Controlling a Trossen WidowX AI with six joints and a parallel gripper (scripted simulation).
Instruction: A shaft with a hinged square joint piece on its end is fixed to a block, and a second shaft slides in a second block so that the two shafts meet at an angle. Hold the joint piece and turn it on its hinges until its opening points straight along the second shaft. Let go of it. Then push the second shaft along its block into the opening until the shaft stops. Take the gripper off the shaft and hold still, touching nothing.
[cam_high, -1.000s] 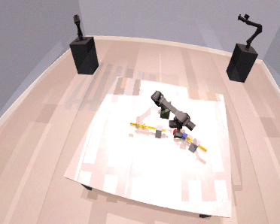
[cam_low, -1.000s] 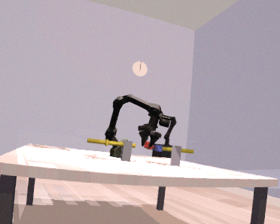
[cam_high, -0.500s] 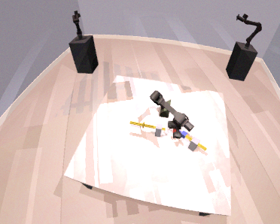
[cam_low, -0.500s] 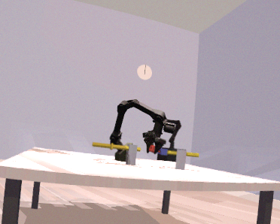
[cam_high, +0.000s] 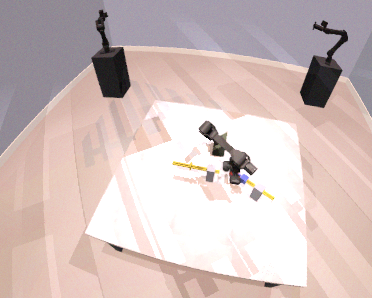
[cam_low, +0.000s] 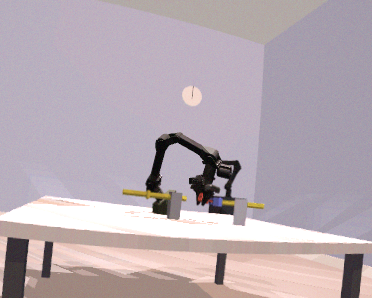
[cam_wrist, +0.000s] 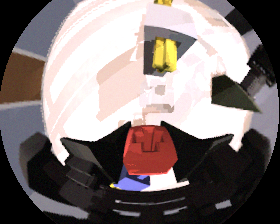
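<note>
My gripper tip is 20 mm to the right of the red square joint piece and 30 mm below it.
</note>
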